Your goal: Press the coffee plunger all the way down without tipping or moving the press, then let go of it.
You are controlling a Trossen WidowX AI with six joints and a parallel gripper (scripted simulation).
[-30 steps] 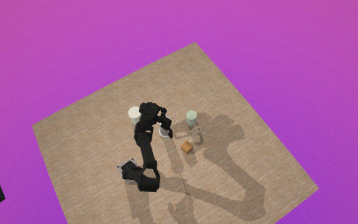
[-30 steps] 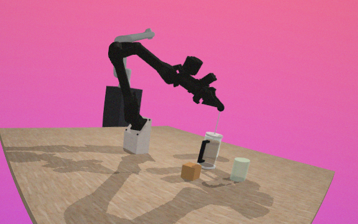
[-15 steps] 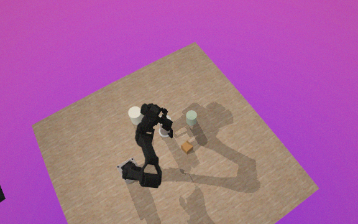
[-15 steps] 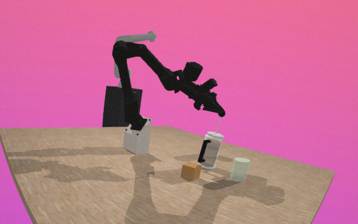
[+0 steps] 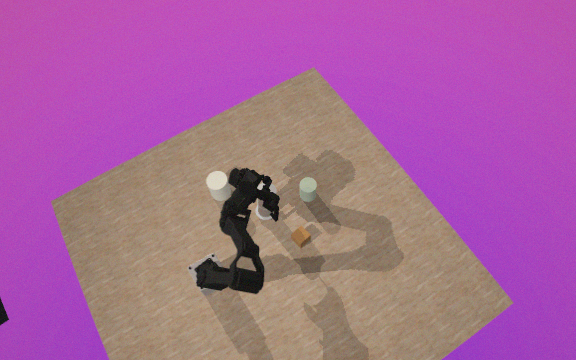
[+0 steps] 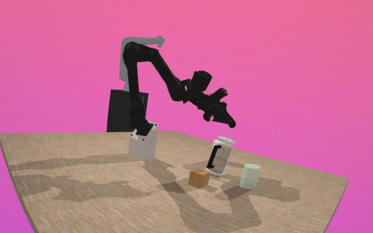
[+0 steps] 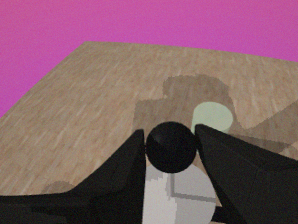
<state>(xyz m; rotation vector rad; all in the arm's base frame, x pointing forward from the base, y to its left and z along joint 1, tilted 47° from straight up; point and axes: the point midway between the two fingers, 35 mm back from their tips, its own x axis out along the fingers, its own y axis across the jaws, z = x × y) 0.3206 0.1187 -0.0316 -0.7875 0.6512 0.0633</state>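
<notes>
My gripper tip is 100 mm above the coffee press, 20 mm to the left of it and 20 mm past it. Also, from my gripper tip: white cylinder: 170 mm to the left, 160 mm below, 130 mm behind.
</notes>
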